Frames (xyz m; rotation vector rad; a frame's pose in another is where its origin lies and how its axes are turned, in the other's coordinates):
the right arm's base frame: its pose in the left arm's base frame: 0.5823 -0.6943 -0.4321 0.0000 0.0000 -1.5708
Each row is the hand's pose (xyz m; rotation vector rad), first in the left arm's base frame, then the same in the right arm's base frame.
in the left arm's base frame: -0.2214 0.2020 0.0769 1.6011 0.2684 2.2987
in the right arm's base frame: -0.8963 -0.8037 0.5090 -0.8152 -1.1436 -1.6904
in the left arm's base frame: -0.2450 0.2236 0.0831 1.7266 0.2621 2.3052
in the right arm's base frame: -0.9179 -0.8273 0.5152 -0.8702 -1.1816 -1.5852
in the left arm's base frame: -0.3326 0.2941 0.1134 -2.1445 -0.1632 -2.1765
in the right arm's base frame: -0.9884 -0.9149 0.5455 -1.0914 -1.2713 -1.1300
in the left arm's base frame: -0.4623 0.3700 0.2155 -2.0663 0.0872 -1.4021
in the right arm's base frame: -1.0643 -1.0446 0.6476 -1.3405 -1.2319 -0.3548
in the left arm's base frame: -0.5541 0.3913 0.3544 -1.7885 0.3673 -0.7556
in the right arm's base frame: -1.0856 -1.1364 0.7865 -1.4841 -0.9784 0.3765
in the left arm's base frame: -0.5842 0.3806 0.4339 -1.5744 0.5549 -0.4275
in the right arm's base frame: -1.0749 -1.1665 0.8660 -1.5412 -0.7379 0.7609
